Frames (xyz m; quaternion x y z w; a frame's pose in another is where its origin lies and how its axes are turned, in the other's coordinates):
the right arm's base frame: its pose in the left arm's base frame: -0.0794 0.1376 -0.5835 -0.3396 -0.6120 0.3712 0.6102
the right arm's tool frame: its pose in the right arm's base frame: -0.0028 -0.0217 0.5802 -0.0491 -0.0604 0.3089 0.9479
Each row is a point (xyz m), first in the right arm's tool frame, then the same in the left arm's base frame.
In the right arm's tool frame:
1: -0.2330 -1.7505 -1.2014
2: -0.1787 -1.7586 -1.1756
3: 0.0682 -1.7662 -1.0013
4: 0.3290 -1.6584 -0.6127
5: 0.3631 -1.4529 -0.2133
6: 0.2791 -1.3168 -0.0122
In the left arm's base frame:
1: 0.3546 0.2143 1.3228
2: 0.3214 0.2651 1.3220
3: 0.1177 0.4851 1.2835
4: -0.2858 0.6777 1.1080
5: -0.6601 0.6355 0.8610
6: -0.8321 0.5112 0.7160

